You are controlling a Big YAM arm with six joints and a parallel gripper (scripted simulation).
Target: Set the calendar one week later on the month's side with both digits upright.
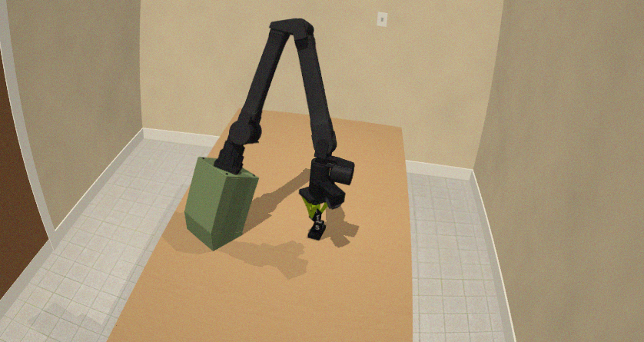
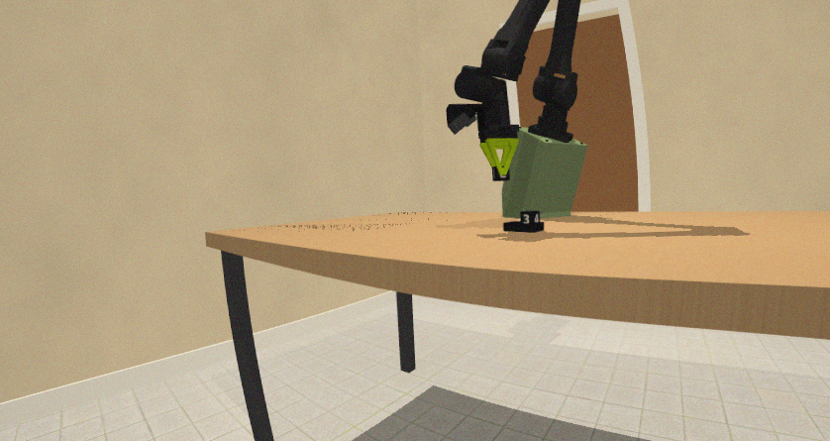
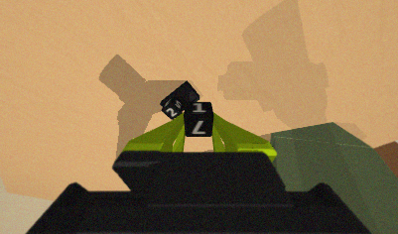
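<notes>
The black tray is 10 mm ahead of my hand, 50 mm to the left of it and 110 mm below it.
</notes>
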